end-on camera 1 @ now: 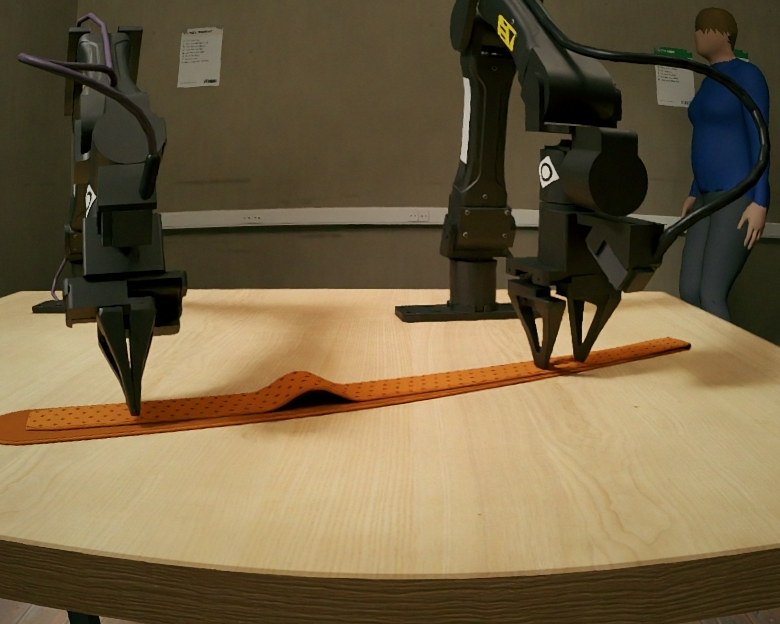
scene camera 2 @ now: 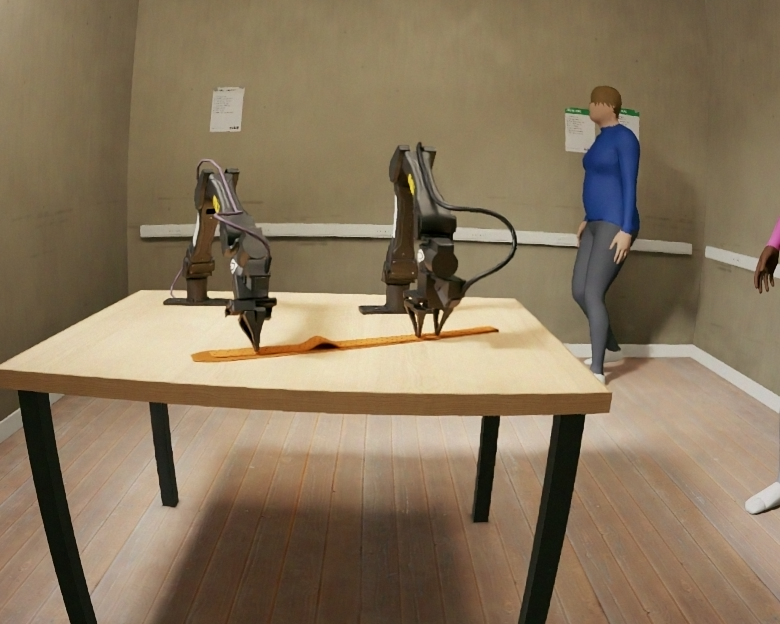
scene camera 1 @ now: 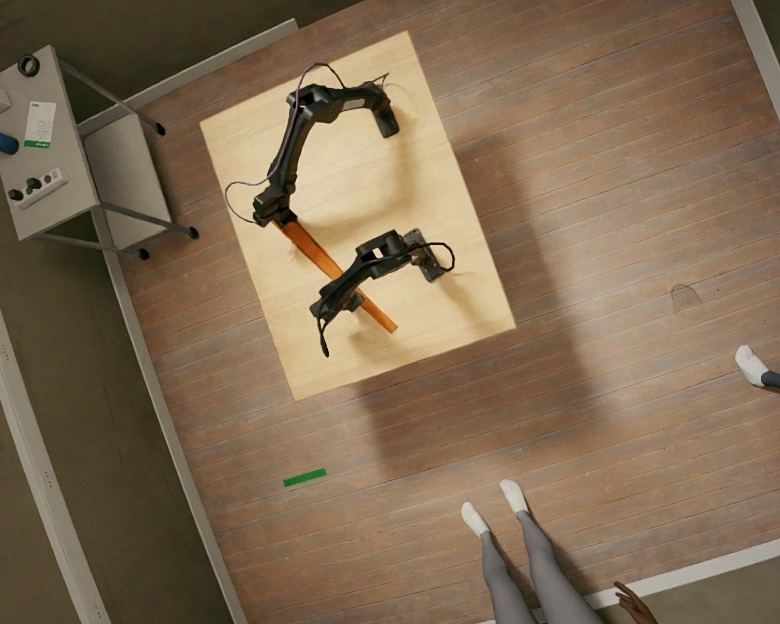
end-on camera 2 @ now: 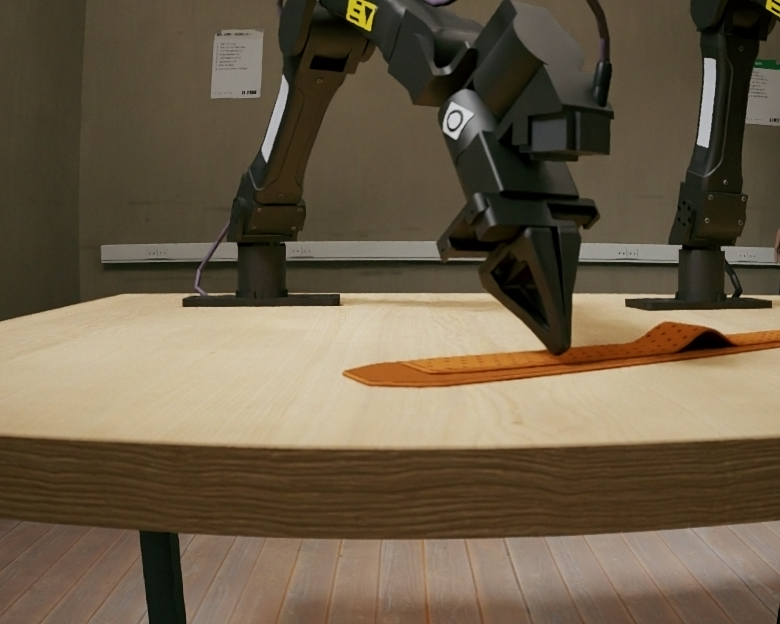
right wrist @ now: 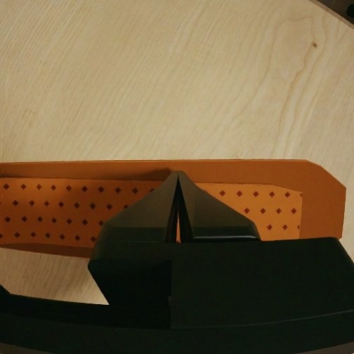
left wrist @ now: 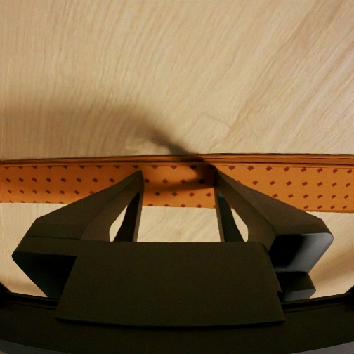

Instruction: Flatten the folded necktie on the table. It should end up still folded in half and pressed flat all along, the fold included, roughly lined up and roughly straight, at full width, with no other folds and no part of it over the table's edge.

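Note:
The orange dotted necktie (scene camera 1: 314, 252) (scene camera 2: 377, 342) (end-on camera 1: 448, 382) (end-on camera 2: 611, 352) (left wrist: 175, 186) (right wrist: 55, 210) lies folded in half across the table. The wide bottom layer shows past the narrower top layer at the picture's left end. Between the grippers the top layer bulges up in a hump (end-on camera 1: 302, 383) (end-on camera 2: 676, 331) with a dark gap under it. My left gripper (scene camera 2: 427, 335) (end-on camera 1: 560, 363) (left wrist: 178, 178) is partly open, both fingertips on the necktie towards its narrow right end. My right gripper (scene camera 2: 256, 351) (end-on camera 1: 134, 413) (end-on camera 2: 560, 352) (right wrist: 177, 178) is shut with nothing between the fingers, its tips down on the top layer near the wide end.
The necktie lies on the pale wooden table (scene camera 1: 442, 188) (scene camera 2: 312, 383) (end-on camera 1: 390, 507) (end-on camera 2: 260, 409), inside its edges. Both arm bases stand at its back edge. A grey side table (scene camera 1: 65, 195) stands at the upper left in scene camera 1. A person in blue (scene camera 2: 610, 175) (end-on camera 1: 728, 149) stands behind at the right.

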